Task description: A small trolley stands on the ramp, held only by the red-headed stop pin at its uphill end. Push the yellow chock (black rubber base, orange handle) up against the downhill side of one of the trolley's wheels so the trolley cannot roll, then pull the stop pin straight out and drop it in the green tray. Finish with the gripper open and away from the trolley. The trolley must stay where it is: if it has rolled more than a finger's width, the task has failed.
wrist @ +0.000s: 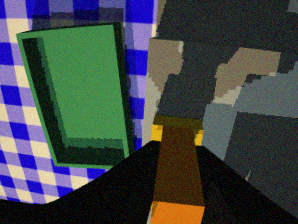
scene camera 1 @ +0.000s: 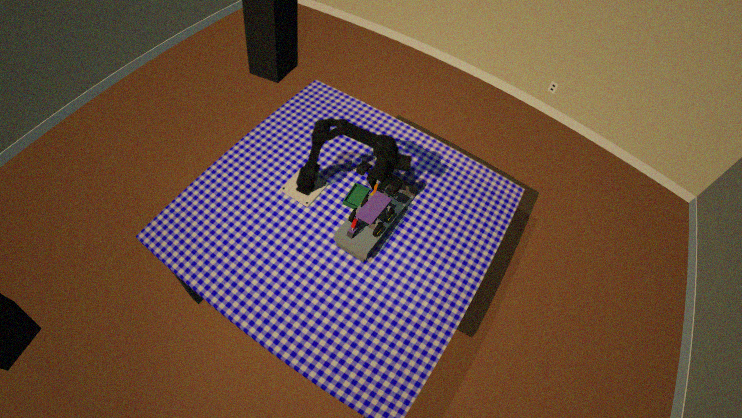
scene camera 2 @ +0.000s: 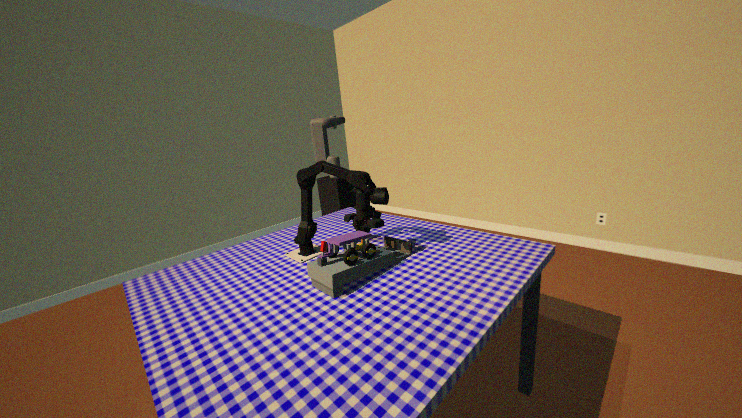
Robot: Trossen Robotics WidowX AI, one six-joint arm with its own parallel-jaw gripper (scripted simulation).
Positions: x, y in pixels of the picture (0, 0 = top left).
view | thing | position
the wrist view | my gripper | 176, 152
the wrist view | green tray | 78, 71
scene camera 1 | my gripper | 375, 191
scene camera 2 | my gripper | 363, 240
